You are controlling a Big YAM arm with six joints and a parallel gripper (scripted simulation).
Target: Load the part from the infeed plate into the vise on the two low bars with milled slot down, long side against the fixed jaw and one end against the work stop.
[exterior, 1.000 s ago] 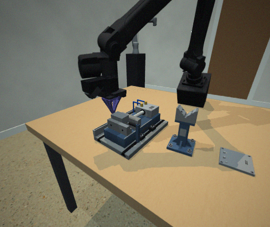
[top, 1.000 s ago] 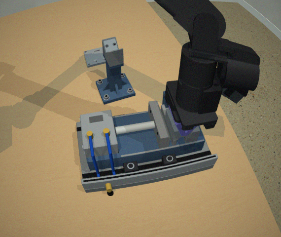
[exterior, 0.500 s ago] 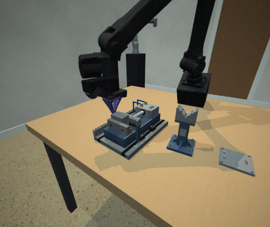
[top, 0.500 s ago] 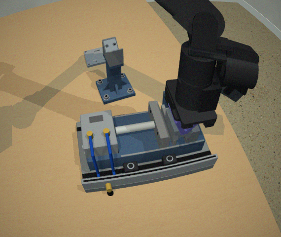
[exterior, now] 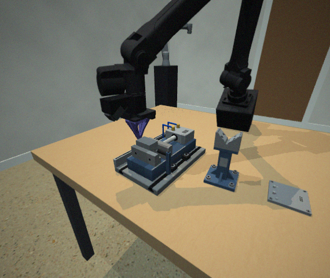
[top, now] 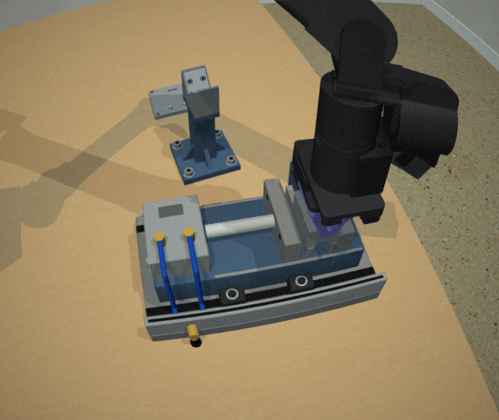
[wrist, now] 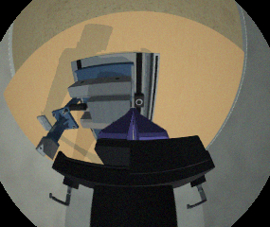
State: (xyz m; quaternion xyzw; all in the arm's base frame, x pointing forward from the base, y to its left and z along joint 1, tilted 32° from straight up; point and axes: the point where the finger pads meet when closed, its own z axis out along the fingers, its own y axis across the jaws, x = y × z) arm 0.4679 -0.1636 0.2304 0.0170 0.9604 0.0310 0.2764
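Right now my hand is 30 mm short of the fixed jaw, 50 mm to the right of it and 40 mm above it. The rest, counted from my hand: grey part (30 mm to the left, 30 mm below); then black work stop (100 mm to the left, 20 mm below); then moving jaw (40 mm behind, 50 mm to the left, 40 mm below).
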